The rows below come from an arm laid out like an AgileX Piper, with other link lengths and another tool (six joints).
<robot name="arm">
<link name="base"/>
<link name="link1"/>
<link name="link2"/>
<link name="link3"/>
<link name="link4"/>
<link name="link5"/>
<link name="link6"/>
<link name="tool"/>
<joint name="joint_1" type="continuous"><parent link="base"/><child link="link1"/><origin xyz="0 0 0.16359" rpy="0 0 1.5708"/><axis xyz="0 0 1"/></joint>
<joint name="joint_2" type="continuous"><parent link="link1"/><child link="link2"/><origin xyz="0 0 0" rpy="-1.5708 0 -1.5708"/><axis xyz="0 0 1"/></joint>
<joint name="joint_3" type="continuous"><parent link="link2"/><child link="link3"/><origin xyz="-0.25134 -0.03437 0" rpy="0 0 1.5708"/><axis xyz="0 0 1"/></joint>
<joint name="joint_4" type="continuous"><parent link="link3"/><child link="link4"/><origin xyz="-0.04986 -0.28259 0" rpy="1.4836 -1.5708 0"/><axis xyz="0 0 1"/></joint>
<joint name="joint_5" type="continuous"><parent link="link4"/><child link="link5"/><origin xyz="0 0 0" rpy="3.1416 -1.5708 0"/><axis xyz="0 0 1"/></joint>
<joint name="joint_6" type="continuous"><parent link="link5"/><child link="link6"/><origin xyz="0.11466 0 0" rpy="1.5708 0 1.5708"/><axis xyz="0 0 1"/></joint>
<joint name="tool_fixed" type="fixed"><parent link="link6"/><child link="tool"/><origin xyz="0.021 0.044 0.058" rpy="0.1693 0 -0.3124"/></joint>
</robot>
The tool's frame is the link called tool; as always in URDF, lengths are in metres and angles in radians. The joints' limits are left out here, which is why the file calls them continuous.
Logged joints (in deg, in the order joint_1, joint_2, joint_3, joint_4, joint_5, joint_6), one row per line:
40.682 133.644 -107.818 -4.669 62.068 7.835
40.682 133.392 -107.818 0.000 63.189 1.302
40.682 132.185 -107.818 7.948 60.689 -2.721
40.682 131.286 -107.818 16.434 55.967 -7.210
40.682 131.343 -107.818 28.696 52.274 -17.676
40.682 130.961 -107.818 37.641 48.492 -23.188
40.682 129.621 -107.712 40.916 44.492 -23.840
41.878 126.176 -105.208 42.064 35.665 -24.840
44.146 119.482 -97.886 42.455 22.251 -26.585
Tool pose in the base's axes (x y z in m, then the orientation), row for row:
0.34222 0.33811 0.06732 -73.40 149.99 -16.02
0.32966 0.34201 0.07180 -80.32 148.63 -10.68
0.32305 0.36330 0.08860 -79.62 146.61 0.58
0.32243 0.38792 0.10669 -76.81 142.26 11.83
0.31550 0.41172 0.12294 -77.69 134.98 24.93
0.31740 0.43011 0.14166 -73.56 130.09 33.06
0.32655 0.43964 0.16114 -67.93 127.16 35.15
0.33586 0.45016 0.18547 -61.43 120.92 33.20
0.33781 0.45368 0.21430 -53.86 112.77 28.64
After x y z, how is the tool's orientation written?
As a rotation vector, in degrees.
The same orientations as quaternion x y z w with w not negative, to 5 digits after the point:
-0.43505 0.88901 -0.09495 0.10667
-0.47240 0.87417 -0.06281 0.09340
-0.47409 0.87298 0.00345 0.11463
-0.46807 0.86691 0.07209 0.15554
-0.48329 0.83968 0.15508 0.19317
-0.46738 0.82655 0.21005 0.23293
-0.44047 0.82453 0.22792 0.27236
-0.41292 0.81280 0.22317 0.34502
-0.37791 0.79126 0.20095 0.43671

